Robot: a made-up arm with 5 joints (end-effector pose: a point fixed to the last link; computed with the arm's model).
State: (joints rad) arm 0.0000 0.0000 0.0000 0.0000 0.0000
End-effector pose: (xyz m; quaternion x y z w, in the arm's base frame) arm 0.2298 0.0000 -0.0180 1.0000 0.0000 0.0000 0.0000
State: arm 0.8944 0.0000 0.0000 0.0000 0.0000
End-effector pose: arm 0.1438 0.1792 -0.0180 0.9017 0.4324 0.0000 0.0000
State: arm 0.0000 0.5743 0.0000 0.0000 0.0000
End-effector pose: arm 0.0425 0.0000 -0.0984 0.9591 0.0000 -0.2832 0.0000
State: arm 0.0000 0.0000 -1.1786 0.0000 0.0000
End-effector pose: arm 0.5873 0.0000 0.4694 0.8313 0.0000 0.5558 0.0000
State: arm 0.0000 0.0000 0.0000 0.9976 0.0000
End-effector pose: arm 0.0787 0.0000 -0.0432 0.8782 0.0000 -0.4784 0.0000
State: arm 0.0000 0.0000 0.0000 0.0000 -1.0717
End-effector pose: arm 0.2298 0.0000 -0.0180 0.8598 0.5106 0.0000 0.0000
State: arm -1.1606 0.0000 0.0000 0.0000 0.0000
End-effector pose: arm 0.0916 -0.2107 -0.0180 0.8363 -0.5483 0.0000 0.0000
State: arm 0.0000 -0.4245 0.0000 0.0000 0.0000
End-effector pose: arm 0.3234 0.0000 0.1012 0.9776 0.0000 0.2107 0.0000
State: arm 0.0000 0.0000 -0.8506 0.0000 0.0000
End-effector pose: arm 0.5507 0.0000 0.2957 0.9109 0.0000 0.4126 0.0000
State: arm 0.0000 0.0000 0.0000 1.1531 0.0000
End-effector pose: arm 0.0560 0.0000 -0.0333 0.8384 0.0000 -0.5451 0.0000
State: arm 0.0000 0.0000 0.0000 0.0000 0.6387
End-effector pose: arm 0.2298 0.0000 -0.0180 0.9494 -0.3140 0.0000 0.0000
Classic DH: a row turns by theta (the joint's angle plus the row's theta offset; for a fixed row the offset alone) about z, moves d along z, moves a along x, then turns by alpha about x. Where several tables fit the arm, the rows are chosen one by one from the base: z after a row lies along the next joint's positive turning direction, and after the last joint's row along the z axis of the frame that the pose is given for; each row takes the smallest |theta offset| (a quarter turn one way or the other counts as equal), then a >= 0, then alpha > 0; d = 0 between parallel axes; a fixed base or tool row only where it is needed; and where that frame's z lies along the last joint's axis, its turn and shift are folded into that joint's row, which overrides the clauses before.
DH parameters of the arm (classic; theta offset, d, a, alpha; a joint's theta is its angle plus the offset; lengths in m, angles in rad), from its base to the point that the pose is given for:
joint 1: 0 0.2589 0 -1.5708
joint 2: -1.3851 0 0.2383 0
joint 3: -0.4081 0 -0.3948 0
joint 4: -1.3484 0 -0.0987 1.5708
joint 5: 3.1416 0.126 0 0

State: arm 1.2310 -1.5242 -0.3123 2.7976 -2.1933
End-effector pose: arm 0.0233 0.0660 0.3458 0.1249 -0.8779 0.4098 0.2139
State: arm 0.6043 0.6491 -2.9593 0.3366 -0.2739
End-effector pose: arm 0.3947 0.2726 0.8829 -0.4991 -0.2344 -0.8229 0.1372
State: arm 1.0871 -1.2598 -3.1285 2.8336 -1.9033
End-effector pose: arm -0.2208 -0.4202 0.5092 0.0538 0.7107 0.6438 0.2784
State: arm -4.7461 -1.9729 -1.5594 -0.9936 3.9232
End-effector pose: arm -0.0203 -0.6017 0.4570 0.2354 -0.5932 0.7056 0.3079
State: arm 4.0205 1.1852 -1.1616 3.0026 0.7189
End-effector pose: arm -0.1269 -0.1532 0.0330 -0.0046 0.0575 0.7154 0.6963
